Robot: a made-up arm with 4 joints.
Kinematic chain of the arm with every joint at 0, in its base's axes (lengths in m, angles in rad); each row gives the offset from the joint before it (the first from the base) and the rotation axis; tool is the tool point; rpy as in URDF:
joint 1: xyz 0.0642 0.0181 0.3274 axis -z
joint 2: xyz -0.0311 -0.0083 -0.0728 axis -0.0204 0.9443 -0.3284
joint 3: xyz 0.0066 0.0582 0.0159 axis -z
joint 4: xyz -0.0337 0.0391 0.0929 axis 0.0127 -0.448 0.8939
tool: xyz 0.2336 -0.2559 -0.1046 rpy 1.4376 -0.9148 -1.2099
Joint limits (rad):
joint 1: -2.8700..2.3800
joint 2: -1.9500..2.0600
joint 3: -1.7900..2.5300
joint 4: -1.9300..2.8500
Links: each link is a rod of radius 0.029 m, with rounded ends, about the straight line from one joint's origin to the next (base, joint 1, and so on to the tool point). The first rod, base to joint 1, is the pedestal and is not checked.
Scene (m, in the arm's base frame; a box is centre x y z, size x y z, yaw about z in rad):
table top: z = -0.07
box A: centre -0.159 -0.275 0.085 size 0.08 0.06 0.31 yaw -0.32
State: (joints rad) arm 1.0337 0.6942 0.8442 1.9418
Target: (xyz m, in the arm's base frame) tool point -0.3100 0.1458 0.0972
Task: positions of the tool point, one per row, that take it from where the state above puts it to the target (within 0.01 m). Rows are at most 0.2 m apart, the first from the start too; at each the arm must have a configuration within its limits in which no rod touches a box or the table.
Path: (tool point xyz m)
1: 0.1700 -0.3671 0.2904
2: 0.0011 -0.3427 0.3304
3: -0.1361 -0.2437 0.3645
4: -0.1863 -0.2291 0.3322
5: -0.2330 -0.2032 0.2978
6: -0.2742 -0.1657 0.2617
7: -0.3202 -0.0831 0.2080
8: -0.3363 0.0241 0.1508
9: -0.3100 0.1458 0.0972

